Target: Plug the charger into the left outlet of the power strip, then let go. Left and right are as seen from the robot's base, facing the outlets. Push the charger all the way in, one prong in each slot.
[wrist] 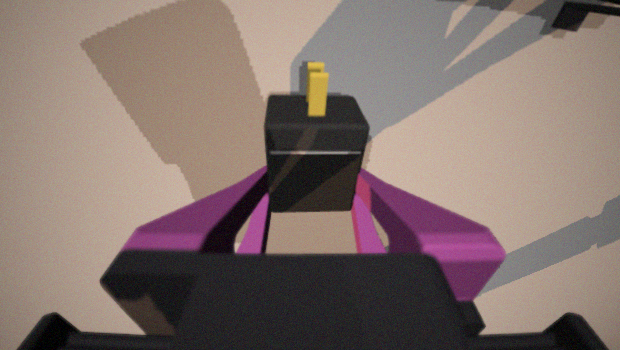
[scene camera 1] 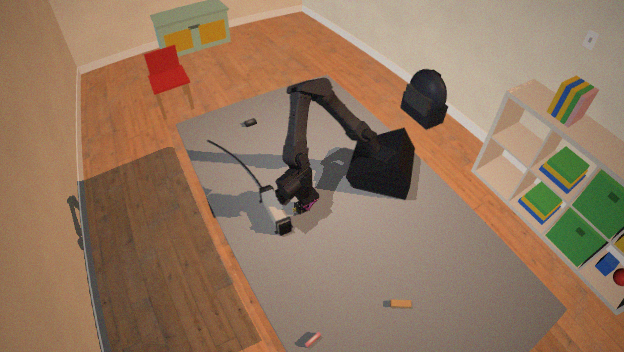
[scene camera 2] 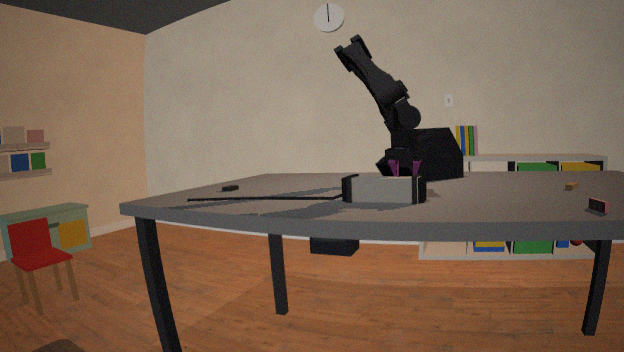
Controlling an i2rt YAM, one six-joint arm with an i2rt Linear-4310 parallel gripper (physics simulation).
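Places are measured from the arm's base along level axes (x left, y up, z ahead), in centimetres.
Where they show: gripper, fingertip midpoint: point(wrist: 311, 175) point(scene camera 1: 305, 205); arm's base, link origin: point(scene camera 1: 375, 151).
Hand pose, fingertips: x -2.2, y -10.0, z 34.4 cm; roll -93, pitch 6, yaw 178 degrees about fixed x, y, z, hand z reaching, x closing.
Things, the pixels of their top centre, and the offset from my fingertips. "spot": a spot on its surface instead. Level surfaces: height alone.
- black charger, top centre: point(wrist: 314, 162) point(scene camera 1: 300, 204) dx -0.3, dy +2.1, dz +2.3 cm
- power strip, top centre: point(scene camera 2: 383, 175) point(scene camera 1: 274, 203) dx -5.0, dy +4.3, dz +10.6 cm
- black cord, surface spot: point(scene camera 2: 265, 198) point(scene camera 1: 240, 163) spot: dx -36.5, dy -1.5, dz +7.4 cm
- table, surface height: dy -1.8 cm
- small dark block, top centre: point(scene camera 2: 230, 186) point(scene camera 1: 250, 121) dx -57.3, dy -0.4, dz -10.6 cm
- orange block, top centre: point(scene camera 2: 572, 183) point(scene camera 1: 401, 303) dx +51.4, dy -0.4, dz +0.5 cm
- pink-red block, top centre: point(scene camera 2: 599, 200) point(scene camera 1: 313, 338) dx +42.2, dy +0.3, dz +30.2 cm
- black part with cord, surface spot: point(wrist: 570, 16) spot: dx -12.0, dy -1.6, dz +6.0 cm
The black charger point(wrist: 315, 175) point(scene camera 1: 300, 208) is between the purple fingers of my gripper point(wrist: 311, 175) point(scene camera 1: 308, 204) point(scene camera 2: 405, 169), which is shut on it. Its two yellow prongs point(wrist: 318, 95) point away from the wrist, toward the strip. The power strip point(scene camera 1: 274, 207) point(scene camera 2: 382, 189), white-grey with black ends, lies on the table. The charger is on the robot's side of it, with a small gap between prongs and strip in scene camera 1. In scene camera 2 the strip hides the charger. The outlet slots do not show in any view.
A black cord point(scene camera 1: 237, 160) point(scene camera 2: 265, 198) runs from one strip end. On the table point(scene camera 1: 400, 250) point(scene camera 2: 475, 212) lie a small dark block point(scene camera 1: 250, 122) point(scene camera 2: 230, 188), an orange block point(scene camera 1: 401, 303) point(scene camera 2: 571, 186) and a pink-red block point(scene camera 1: 313, 340) point(scene camera 2: 598, 205). A black part with cord point(wrist: 570, 16) shows at the wrist view's top right.
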